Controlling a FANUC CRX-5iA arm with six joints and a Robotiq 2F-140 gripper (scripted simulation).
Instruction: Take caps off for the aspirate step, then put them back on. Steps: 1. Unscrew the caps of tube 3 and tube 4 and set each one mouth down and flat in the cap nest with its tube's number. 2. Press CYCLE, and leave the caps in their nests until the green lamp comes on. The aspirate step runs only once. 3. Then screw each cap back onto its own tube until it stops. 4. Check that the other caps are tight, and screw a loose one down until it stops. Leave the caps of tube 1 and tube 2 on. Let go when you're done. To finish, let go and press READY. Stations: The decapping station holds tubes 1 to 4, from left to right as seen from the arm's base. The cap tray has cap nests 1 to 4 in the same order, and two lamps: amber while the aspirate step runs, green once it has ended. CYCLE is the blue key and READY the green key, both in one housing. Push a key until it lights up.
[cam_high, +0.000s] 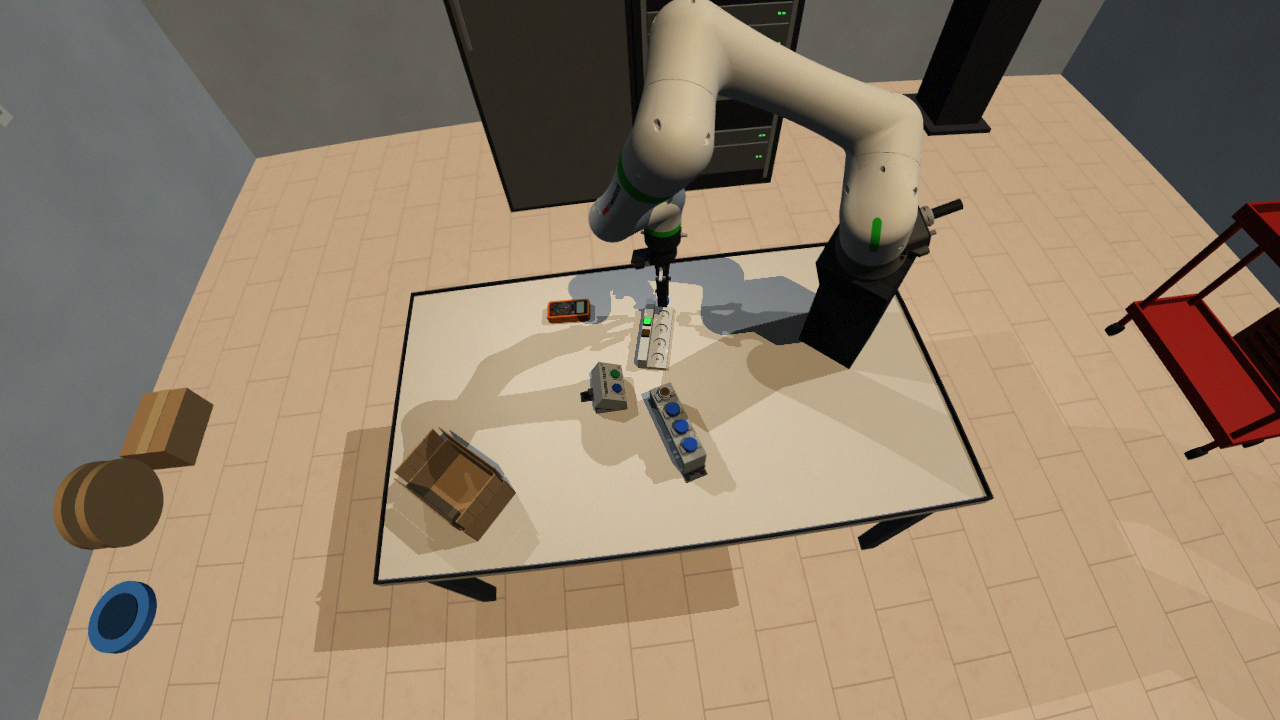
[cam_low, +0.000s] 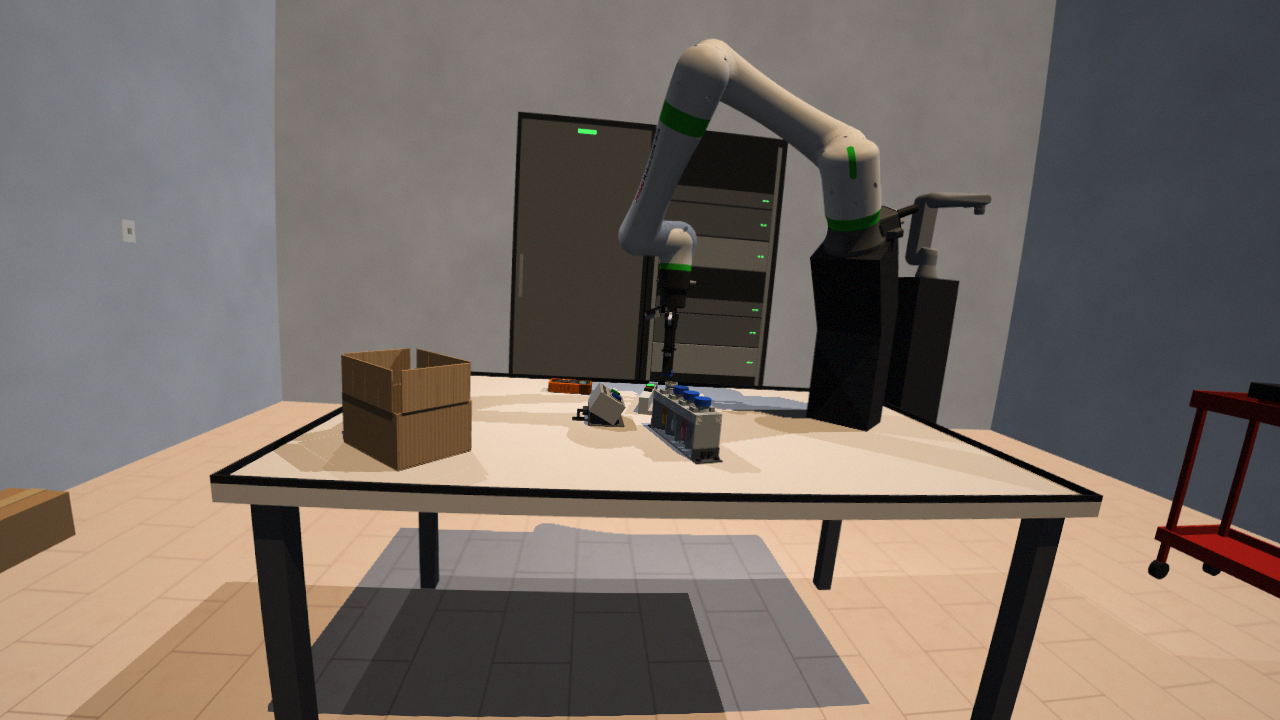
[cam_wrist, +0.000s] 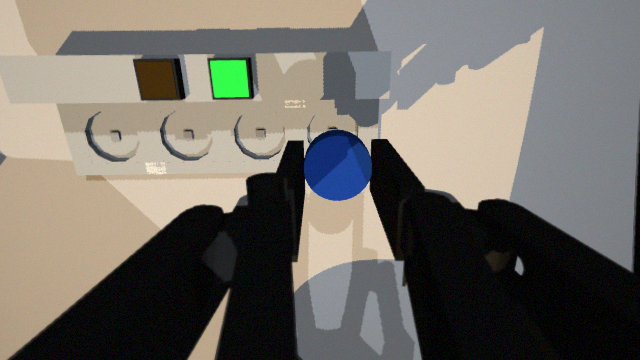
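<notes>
My hand is 20 mm short of the blue cap and 370 mm to the right of it. Round my hand: blue cycle key (160 mm ahead, 260 mm to the left, 50 mm below); key housing (180 mm ahead, 240 mm to the left, 60 mm below); green ready key (160 mm ahead, 220 mm to the left, 50 mm below).
</notes>
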